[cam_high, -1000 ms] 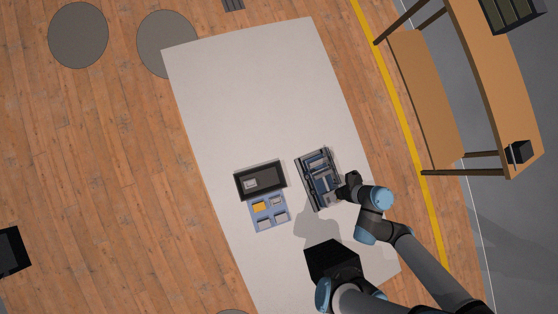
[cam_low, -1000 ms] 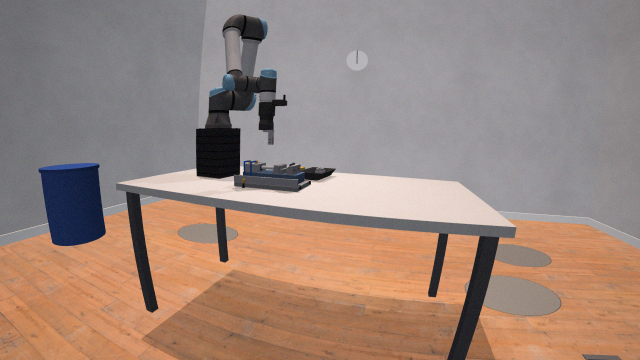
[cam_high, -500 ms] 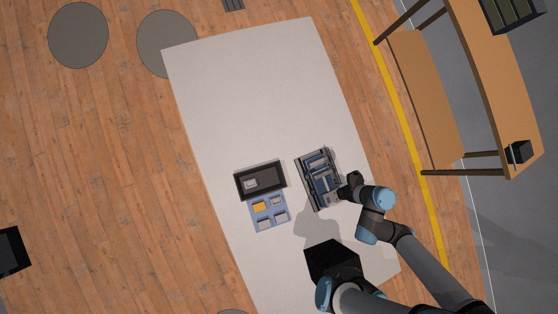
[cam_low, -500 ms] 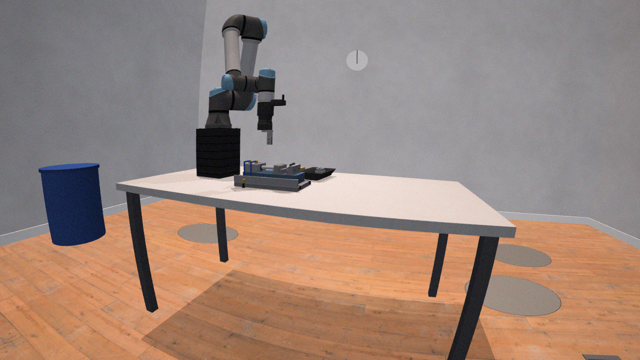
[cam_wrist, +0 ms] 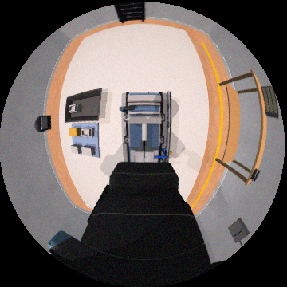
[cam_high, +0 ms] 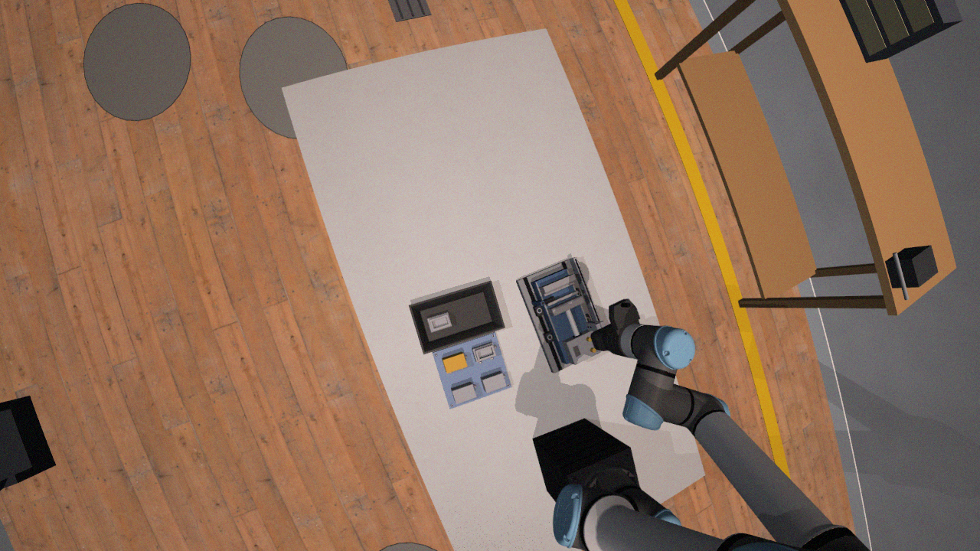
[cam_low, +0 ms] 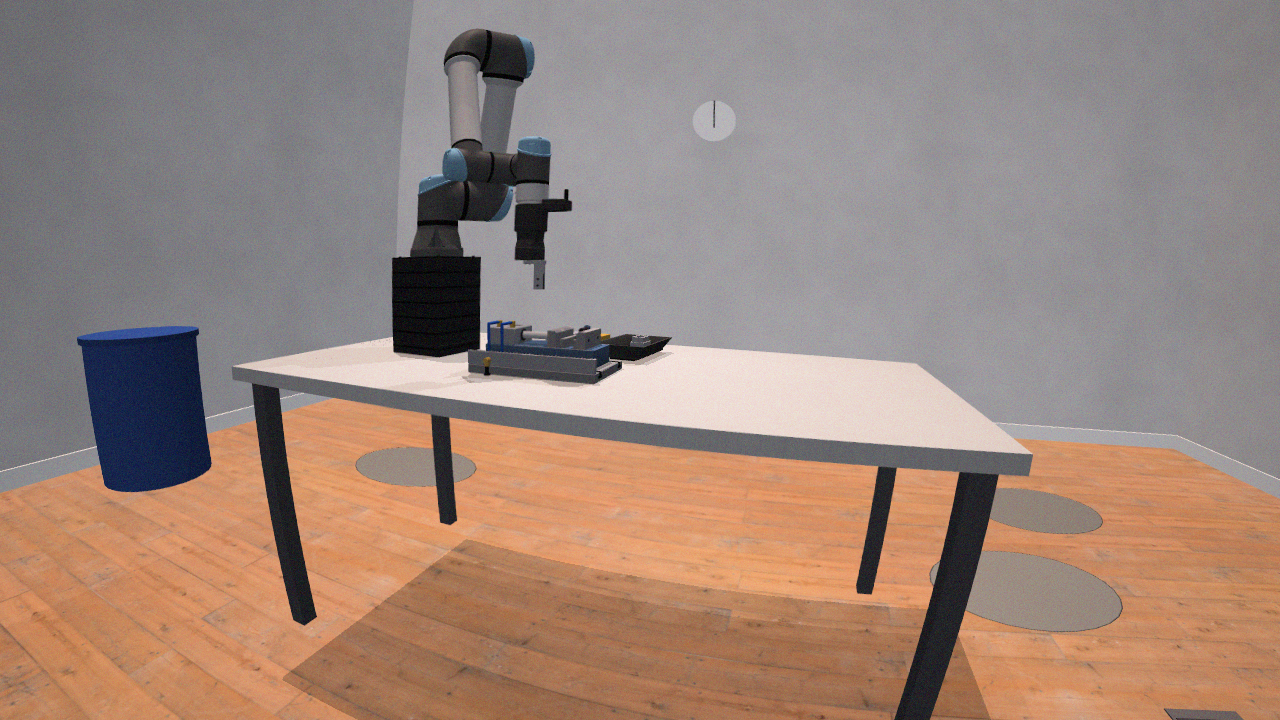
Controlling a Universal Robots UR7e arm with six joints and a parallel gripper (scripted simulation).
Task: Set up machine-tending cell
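Right now my hand is 4 cm past the brass blank, 35 cm to the right of it and 17 cm above it. Round my hand: vise: 2 cm ahead, 16 cm below.
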